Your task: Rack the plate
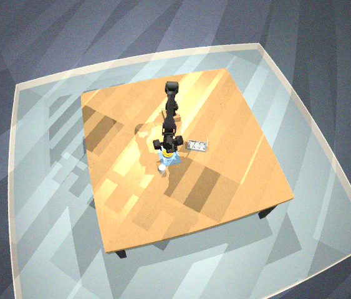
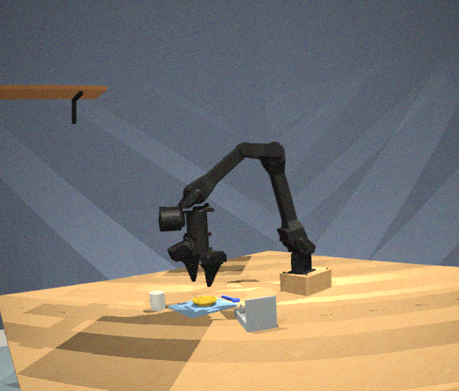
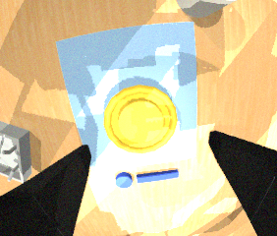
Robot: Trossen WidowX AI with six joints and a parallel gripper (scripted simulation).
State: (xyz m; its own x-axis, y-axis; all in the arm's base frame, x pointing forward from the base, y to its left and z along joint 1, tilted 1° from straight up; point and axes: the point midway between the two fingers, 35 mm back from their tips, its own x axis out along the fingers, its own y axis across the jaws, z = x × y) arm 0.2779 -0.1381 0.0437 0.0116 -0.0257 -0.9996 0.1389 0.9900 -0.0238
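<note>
Right now the yellow plate is 5 cm below my gripper tip. Round my gripper tip: white cup: 10 cm ahead, 8 cm to the right, 4 cm below; blue utensil: 9 cm behind, 6 cm below, 2 cm to the left; mat: 6 cm below, 1 cm to the left, 1 cm ahead.
</note>
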